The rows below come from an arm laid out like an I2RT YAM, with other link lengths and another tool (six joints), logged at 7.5 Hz.
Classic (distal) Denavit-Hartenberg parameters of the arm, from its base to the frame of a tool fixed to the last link. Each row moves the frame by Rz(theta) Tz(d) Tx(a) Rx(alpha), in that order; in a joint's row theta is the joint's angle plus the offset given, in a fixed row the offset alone. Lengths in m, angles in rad.
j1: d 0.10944  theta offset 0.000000  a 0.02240  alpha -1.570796
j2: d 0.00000  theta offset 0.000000  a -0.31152  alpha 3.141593
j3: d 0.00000  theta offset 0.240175  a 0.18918  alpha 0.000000
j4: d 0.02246  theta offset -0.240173  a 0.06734  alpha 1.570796
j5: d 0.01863  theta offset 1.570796  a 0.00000  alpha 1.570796
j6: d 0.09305  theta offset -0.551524  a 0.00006  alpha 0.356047
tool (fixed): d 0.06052  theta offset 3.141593  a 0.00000  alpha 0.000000
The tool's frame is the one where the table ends.
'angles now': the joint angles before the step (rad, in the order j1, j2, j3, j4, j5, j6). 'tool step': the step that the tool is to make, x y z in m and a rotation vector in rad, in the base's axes. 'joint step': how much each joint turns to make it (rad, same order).
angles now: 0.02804, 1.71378, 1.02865, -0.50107, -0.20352, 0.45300
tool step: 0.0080, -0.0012, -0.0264, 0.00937, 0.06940, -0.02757
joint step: -0.00365, 0.09526, -0.00025, 0.03184, -0.00223, 0.02687
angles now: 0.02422, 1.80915, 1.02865, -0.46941, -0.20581, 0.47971
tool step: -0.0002, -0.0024, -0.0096, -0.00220, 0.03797, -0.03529
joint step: 0.00015, 0.02936, -0.00022, -0.00167, 0.01187, 0.03409
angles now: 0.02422, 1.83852, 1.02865, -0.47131, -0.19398, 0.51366
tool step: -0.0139, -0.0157, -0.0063, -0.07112, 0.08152, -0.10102
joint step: 0.00002, 0.00007, -0.00033, -0.07094, 0.09232, 0.08127
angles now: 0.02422, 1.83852, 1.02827, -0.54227, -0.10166, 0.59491
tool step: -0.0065, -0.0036, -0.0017, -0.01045, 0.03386, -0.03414
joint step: -0.00134, 0.00009, 0.00015, -0.03133, 0.01605, 0.03032
